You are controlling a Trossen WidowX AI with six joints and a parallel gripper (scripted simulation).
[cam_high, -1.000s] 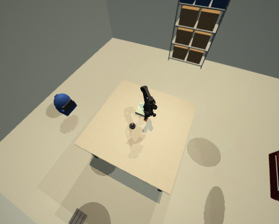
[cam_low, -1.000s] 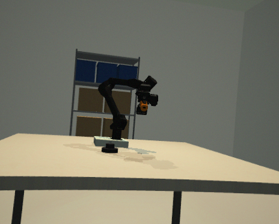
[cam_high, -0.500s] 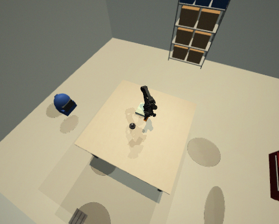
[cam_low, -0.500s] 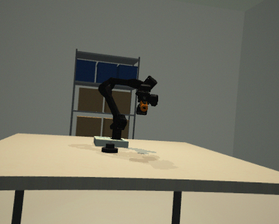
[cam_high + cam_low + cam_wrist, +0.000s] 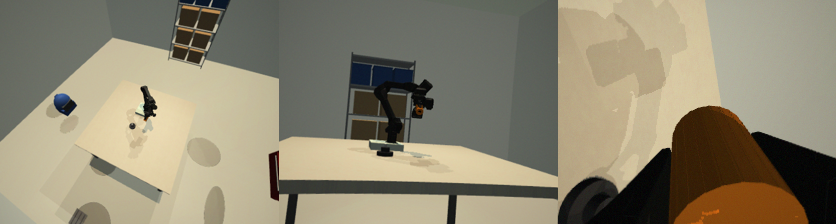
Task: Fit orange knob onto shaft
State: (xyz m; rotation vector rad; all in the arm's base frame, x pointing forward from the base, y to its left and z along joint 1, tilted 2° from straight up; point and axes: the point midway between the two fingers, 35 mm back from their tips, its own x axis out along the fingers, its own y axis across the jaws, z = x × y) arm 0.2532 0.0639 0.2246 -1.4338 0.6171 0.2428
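Right now the orange knob is 3 cm behind my gripper tip, 1 cm to the left of it and 2 cm above it. Also, from my gripper tip: round pedestal 1 cm ahead, 18 cm to the right, 21 cm below.
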